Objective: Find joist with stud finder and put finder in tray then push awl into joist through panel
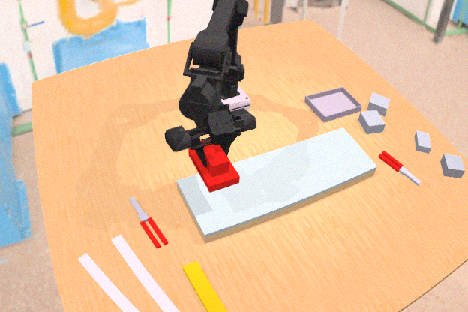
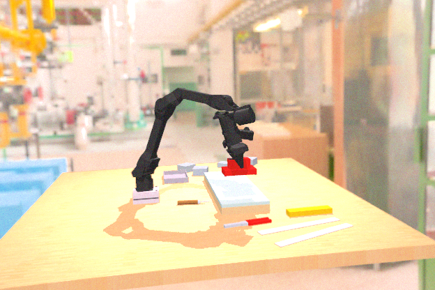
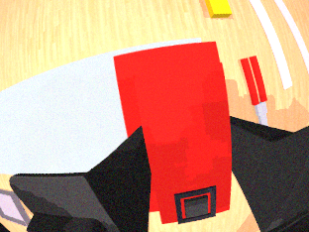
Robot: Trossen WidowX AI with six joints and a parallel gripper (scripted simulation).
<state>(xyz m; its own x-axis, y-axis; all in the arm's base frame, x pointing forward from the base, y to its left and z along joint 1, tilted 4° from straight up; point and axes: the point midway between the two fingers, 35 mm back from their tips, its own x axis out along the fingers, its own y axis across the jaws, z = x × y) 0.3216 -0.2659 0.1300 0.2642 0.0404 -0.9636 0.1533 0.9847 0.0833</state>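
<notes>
The red stud finder is 20 mm behind my gripper tip and 20 mm above it. From my gripper tip the other things lie so: awl 150 mm behind, 120 mm to the left, 150 mm below; yellow strip 200 mm ahead, 150 mm to the right, 150 mm below; lilac tray 140 mm behind, 550 mm to the left, 150 mm below.
</notes>
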